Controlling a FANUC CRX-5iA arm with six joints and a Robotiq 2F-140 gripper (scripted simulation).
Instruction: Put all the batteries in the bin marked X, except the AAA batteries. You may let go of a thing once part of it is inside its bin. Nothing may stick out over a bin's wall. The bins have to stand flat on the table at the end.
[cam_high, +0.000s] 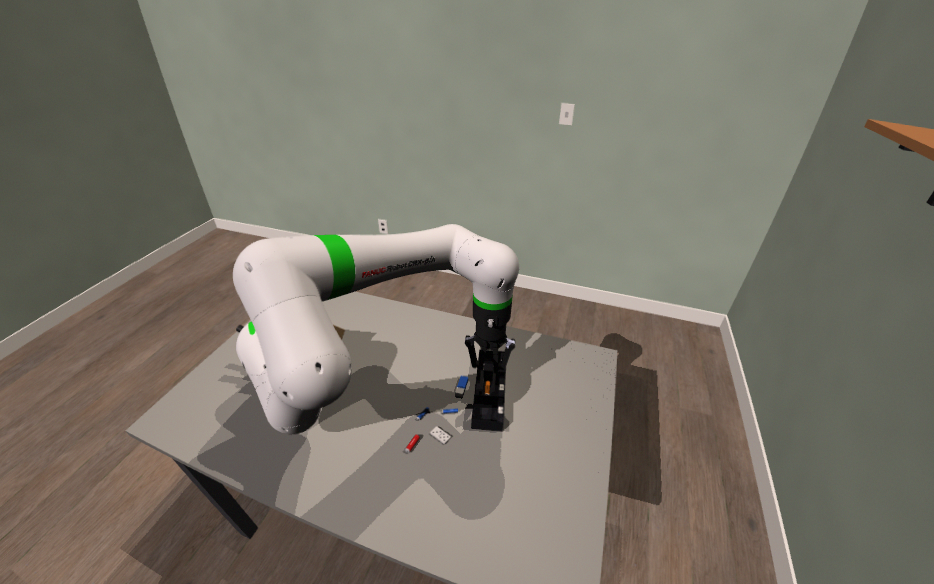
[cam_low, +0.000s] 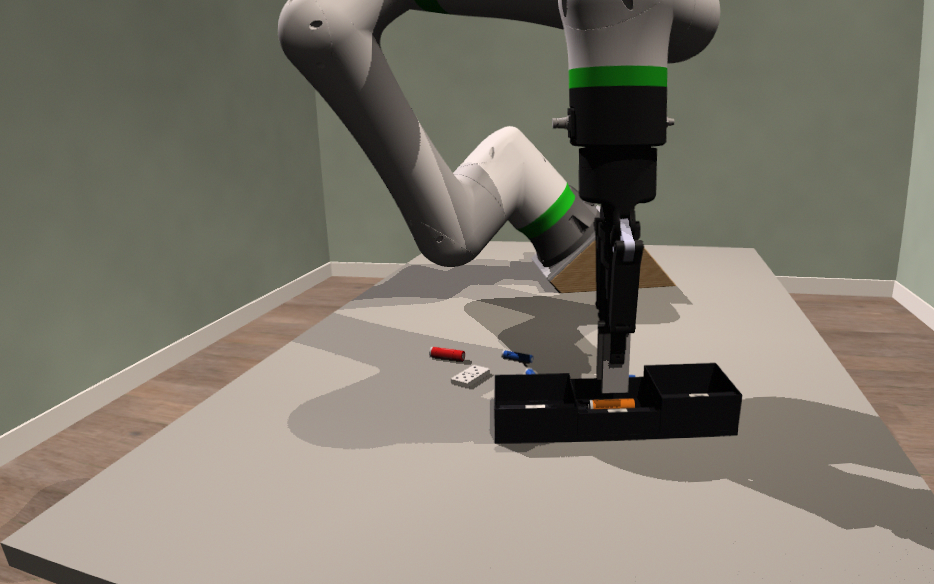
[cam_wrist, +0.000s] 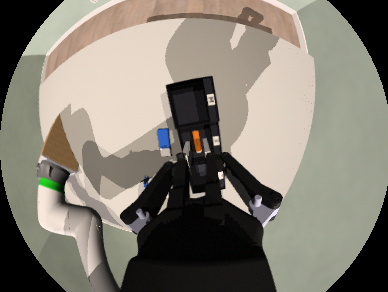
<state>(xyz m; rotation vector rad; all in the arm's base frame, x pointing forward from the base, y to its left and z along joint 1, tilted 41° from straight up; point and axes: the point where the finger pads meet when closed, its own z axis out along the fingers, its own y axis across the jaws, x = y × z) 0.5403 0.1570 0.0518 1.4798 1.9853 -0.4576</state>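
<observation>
Right now the bin is 5 cm below my hand and 1 cm ahead of it. Also, from my hand: white dotted tile: 18 cm to the right, 8 cm behind, 7 cm below; blue-and-white block battery: 8 cm behind, 7 cm below, 1 cm to the right; orange battery: 6 cm below.
</observation>
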